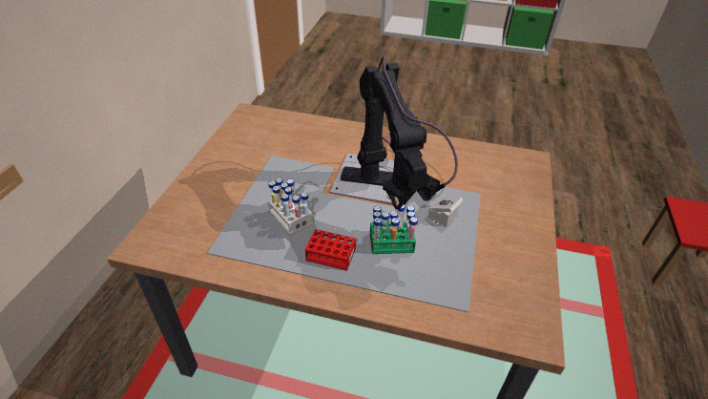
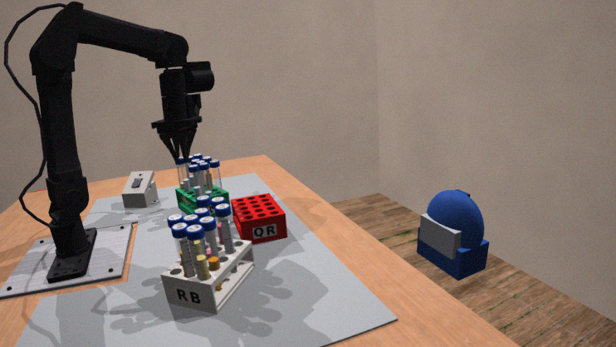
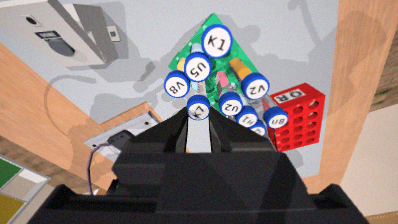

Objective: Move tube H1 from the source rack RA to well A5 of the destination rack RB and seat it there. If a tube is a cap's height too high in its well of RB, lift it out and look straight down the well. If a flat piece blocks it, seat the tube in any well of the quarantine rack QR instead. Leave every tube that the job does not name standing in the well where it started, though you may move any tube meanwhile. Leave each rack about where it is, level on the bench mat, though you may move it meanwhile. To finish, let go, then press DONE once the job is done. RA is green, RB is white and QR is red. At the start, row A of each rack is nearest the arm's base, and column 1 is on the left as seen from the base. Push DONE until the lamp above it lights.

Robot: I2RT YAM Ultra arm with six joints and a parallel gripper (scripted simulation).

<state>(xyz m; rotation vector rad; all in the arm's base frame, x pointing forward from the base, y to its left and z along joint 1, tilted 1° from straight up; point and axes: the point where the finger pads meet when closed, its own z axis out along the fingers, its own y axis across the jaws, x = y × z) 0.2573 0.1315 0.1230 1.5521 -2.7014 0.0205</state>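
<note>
The clear tube lies 60 mm below my hand and 10 mm to the left of it. Also, from my hand: red rack QR: 180 mm to the right, 120 mm ahead, 110 mm below; grey done button box: 130 mm to the left, 120 mm behind, 90 mm below; white rack RB: 340 mm to the right, 110 mm below, 10 mm behind.
</note>
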